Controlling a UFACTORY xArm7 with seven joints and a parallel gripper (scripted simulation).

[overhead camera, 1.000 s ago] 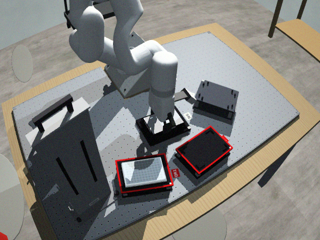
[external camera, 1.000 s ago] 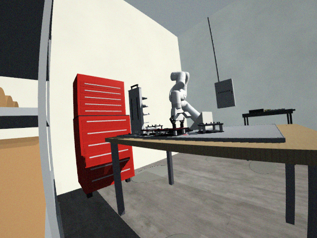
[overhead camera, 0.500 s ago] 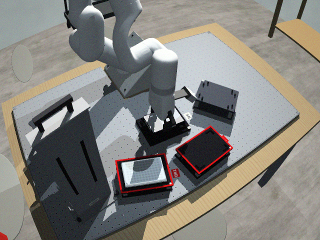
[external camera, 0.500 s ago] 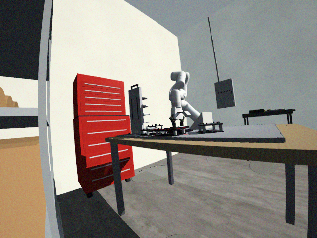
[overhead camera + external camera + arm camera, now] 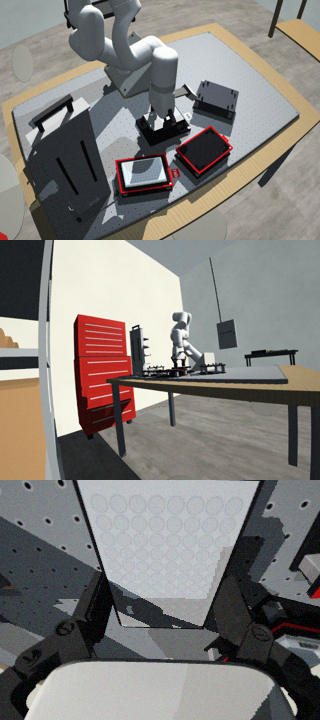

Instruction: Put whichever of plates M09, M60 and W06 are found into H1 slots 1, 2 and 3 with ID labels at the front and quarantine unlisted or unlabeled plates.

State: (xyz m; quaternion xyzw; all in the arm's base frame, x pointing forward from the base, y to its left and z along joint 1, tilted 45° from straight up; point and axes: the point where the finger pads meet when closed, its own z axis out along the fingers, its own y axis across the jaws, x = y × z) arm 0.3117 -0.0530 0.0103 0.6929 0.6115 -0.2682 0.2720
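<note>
Now: the black nest N6 1 cm to the left of my hand and 5 cm below it. Also, from my hand: deck label 7 cm behind, 19 cm to the left, 5 cm below; white well plate 15 cm ahead, 16 cm to the right, 1 cm below; dark-framed plate 1 cm to the left, 1 cm below.
</note>
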